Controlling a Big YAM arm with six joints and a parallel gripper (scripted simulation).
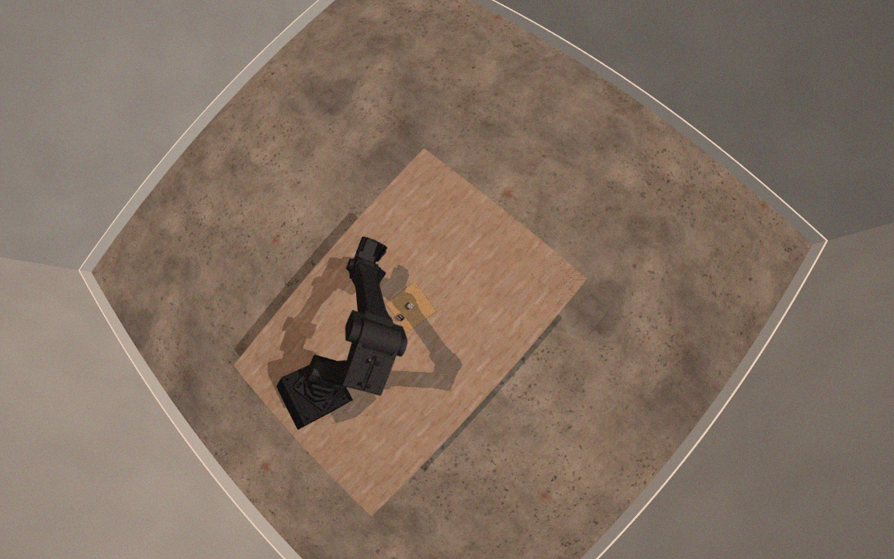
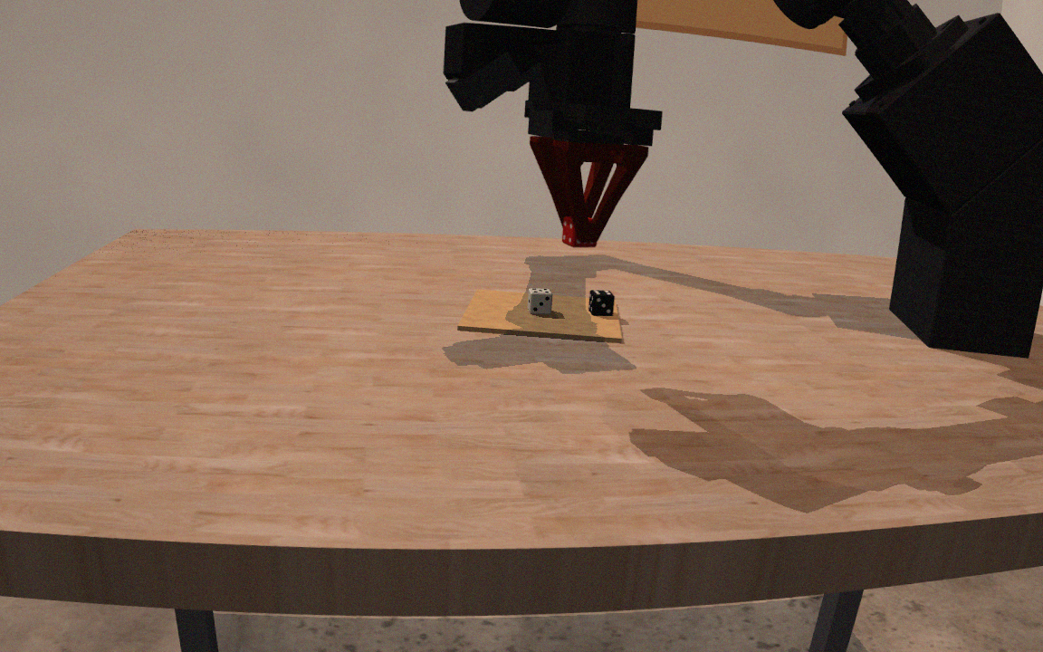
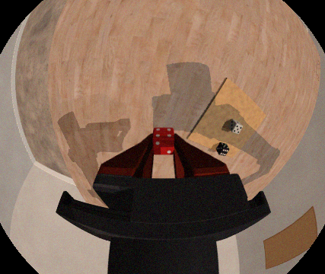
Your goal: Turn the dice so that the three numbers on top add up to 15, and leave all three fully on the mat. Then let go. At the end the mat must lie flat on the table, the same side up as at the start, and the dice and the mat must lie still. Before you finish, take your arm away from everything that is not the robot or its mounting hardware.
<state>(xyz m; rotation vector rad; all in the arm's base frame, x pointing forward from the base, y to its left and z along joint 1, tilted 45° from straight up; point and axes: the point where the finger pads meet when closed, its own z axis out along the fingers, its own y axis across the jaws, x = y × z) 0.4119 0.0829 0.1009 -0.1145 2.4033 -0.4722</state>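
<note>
Now: the white die 4 cm behind my hand, 14 cm to the right of it and 9 cm below it. The rest, counted from my hand: tan mat (4 cm behind, 14 cm to the right, 10 cm below); then red die (right at my hand); then black die (10 cm behind, 12 cm to the right, 9 cm below).
</note>
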